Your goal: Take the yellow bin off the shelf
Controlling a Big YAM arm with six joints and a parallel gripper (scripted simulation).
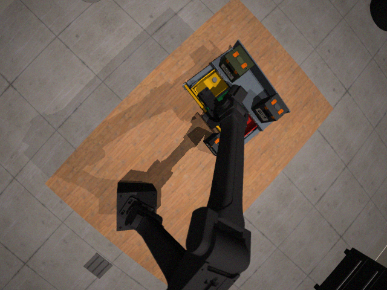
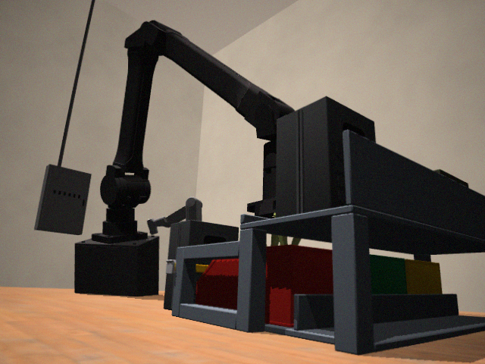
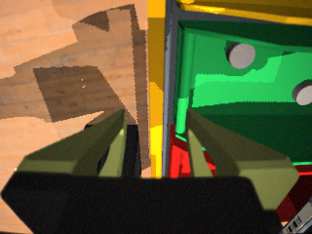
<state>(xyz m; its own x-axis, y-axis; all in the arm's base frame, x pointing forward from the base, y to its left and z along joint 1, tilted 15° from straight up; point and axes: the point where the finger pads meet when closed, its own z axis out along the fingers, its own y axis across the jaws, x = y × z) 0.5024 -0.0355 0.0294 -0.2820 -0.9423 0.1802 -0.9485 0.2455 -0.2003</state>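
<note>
The thin yellow rod is 3 cm below my hand. Round my hand: red bin 14 cm to the right, 7 cm ahead, 4 cm below; green bin 10 cm ahead, 4 cm below, 3 cm to the right; yellow open bin 13 cm ahead, 8 cm to the left, 4 cm below.
</note>
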